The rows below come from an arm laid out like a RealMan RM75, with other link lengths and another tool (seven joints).
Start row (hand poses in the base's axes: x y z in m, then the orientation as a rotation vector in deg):
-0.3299 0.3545 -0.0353 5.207 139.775 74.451
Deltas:
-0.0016 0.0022 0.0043 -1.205 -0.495 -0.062
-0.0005 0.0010 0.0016 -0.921 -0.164 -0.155
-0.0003 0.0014 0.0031 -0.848 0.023 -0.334
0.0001 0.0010 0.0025 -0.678 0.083 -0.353
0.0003 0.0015 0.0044 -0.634 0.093 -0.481
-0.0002 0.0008 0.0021 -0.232 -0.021 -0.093
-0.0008 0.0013 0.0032 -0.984 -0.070 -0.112
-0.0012 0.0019 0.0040 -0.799 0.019 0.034
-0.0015 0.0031 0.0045 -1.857 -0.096 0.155
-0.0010 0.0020 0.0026 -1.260 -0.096 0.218
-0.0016 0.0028 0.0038 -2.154 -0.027 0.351
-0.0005 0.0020 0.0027 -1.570 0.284 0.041
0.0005 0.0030 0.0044 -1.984 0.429 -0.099
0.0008 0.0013 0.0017 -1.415 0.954 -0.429
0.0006 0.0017 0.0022 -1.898 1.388 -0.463
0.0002 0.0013 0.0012 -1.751 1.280 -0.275
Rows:
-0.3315 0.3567 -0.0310 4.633 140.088 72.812
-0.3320 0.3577 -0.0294 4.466 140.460 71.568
-0.3323 0.3591 -0.0263 4.656 140.878 70.385
-0.3322 0.3601 -0.0238 4.954 141.232 69.417
-0.3319 0.3616 -0.0194 5.426 141.521 68.451
-0.3321 0.3624 -0.0173 5.463 141.605 68.119
-0.3329 0.3637 -0.0141 5.284 142.065 66.828
-0.3341 0.3656 -0.0101 5.031 142.538 65.846
-0.3356 0.3687 -0.0056 4.265 143.514 63.552
-0.3366 0.3707 -0.0030 3.587 144.164 62.025
-0.3382 0.3735 0.0008 2.530 145.353 59.422
-0.3387 0.3755 0.0035 2.191 146.405 57.497
-0.3382 0.3785 0.0079 1.989 147.724 55.004
-0.3374 0.3798 0.0096 2.624 149.140 53.220
-0.3368 0.3815 0.0118 3.387 151.136 50.850
-0.3366 0.3828 0.0130 3.896 152.984 48.674

